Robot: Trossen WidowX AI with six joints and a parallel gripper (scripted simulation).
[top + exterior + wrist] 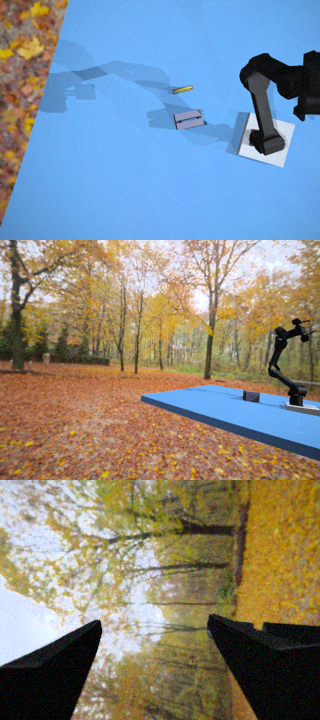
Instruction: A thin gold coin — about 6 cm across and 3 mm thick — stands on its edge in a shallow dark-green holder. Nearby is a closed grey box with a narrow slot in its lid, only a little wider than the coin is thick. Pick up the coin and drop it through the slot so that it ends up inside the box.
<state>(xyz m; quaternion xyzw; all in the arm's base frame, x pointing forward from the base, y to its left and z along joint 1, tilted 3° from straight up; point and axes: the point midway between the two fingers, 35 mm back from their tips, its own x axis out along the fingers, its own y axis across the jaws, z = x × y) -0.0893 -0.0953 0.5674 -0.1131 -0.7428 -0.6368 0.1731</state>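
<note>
My gripper tip is now 410 mm short of the gold coin, 30 mm to the left of it and 580 mm above it.
</note>
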